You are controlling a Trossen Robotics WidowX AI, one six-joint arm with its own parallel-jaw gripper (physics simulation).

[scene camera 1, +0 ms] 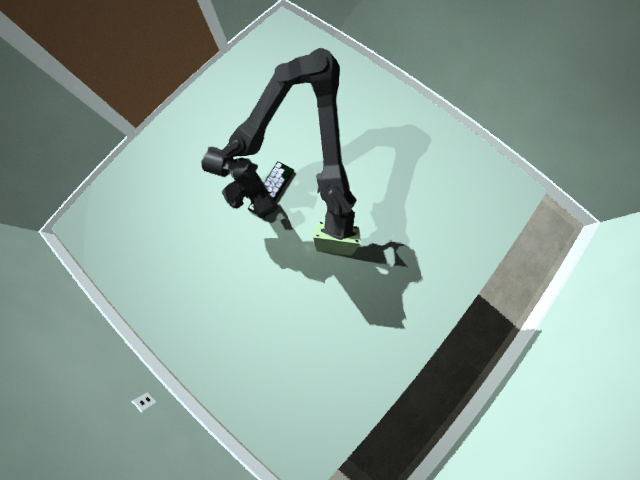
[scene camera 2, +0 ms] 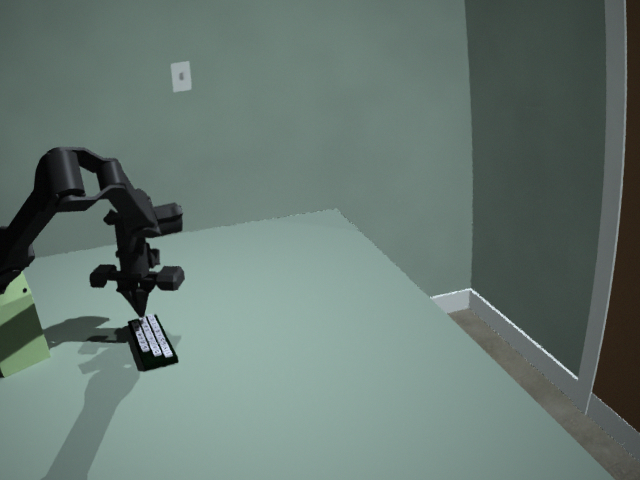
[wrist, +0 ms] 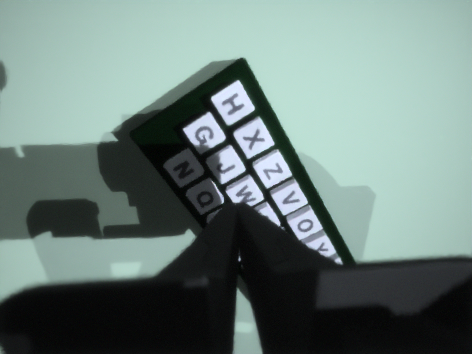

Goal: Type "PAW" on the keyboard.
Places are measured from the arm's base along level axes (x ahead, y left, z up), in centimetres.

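Pixels of known places: gripper, fingertip midpoint: [scene camera 1: 262, 198] [scene camera 2: 142, 316] [wrist: 235, 212]; arm's base, link origin: [scene camera 1: 338, 232].
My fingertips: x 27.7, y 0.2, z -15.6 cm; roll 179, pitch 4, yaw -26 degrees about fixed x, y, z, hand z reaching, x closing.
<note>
Ahead of a thing's pixels: the offset from my fingertips to its top centre. Level surfaces: height alone.
The keyboard {dx +0.5, dy -4.6, dz -2.1 cm} [scene camera 1: 287, 171] [scene camera 2: 158, 362] [wrist: 167, 124] is a small dark green board with white letter keys, lying on the table. My gripper [scene camera 2: 142, 315] [wrist: 235, 212] is shut and empty, pointing down over the keys. In the wrist view its tips are at the lower edge of the W key {dx +0.3, dy -0.5, dz -2.1 cm} [wrist: 241, 189], between the Q key {dx -1.6, dy +0.4, dz -2.1 cm} [wrist: 204, 198] and the V key {dx +2.2, dy -1.7, dz -2.1 cm} [wrist: 290, 198]. I cannot tell whether they touch a key. The fingers hide several keys beyond W. The P and A keys cannot be made out in the wrist view. The arm covers part of the keyboard in scene camera 1.
The arm stands on a light green base block [scene camera 1: 334, 243] [scene camera 2: 23, 338], close to the keyboard. The pale green table top {dz -3.9 cm} [scene camera 1: 222, 310] [scene camera 2: 320, 387] carries dark shadows of the arm. Its far edge and the room walls show behind it in scene camera 2.
</note>
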